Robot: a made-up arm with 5 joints.
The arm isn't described. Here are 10 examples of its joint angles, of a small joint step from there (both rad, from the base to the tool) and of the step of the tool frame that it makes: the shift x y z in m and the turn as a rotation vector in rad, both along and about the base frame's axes.
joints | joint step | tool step
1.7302 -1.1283 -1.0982 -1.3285 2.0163 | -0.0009 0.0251 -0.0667 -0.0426 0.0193 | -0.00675 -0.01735 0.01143 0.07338 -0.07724 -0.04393
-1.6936 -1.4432 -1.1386 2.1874 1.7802 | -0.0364 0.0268 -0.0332 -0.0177 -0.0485 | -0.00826 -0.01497 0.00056 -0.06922 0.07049 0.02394
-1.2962 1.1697 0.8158 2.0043 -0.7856 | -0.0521 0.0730 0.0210 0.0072 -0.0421 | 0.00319 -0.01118 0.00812 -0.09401 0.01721 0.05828
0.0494 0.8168 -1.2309 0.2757 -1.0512 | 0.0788 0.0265 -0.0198 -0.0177 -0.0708 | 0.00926 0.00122 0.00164 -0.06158 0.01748 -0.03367
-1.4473 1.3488 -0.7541 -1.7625 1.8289 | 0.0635 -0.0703 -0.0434 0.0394 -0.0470 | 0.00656 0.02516 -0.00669 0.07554 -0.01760 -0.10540
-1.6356 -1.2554 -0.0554 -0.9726 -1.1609 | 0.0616 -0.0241 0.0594 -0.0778 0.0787 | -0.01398 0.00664 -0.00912 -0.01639 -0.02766 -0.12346
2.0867 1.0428 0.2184 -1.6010 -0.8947 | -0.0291 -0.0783 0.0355 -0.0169 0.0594 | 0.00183 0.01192 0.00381 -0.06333 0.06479 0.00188
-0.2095 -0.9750 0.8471 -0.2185 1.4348 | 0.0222 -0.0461 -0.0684 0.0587 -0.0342 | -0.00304 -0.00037 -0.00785 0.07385 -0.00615 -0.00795
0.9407 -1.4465 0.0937 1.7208 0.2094 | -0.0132 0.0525 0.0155 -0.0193 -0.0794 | -0.00129 0.00219 -0.00085 0.08680 -0.01172 -0.00290
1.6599 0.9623 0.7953 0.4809 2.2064 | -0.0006 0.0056 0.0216 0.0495 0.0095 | 0.00020 0.00009 -0.01377 0.03683 -0.05052 0.00573
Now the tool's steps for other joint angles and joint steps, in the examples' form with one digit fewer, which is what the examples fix.
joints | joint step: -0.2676 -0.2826 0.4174 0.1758 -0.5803 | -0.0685 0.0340 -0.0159 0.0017 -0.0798
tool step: 0.0080 0.0040 0.0019 0.0449 -0.0123 0.0417
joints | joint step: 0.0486 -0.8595 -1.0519 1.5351 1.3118 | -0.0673 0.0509 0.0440 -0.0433 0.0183
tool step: -0.0212 -0.0175 0.0069 -0.0522 0.0907 0.1017
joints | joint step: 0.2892 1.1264 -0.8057 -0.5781 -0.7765 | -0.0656 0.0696 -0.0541 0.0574 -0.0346
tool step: 0.0014 0.0013 -0.0038 -0.0194 0.0332 0.0399
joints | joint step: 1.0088 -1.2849 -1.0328 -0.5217 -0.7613 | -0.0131 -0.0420 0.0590 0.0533 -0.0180
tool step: -0.0085 -0.0026 -0.0112 -0.1225 -0.0070 0.0460
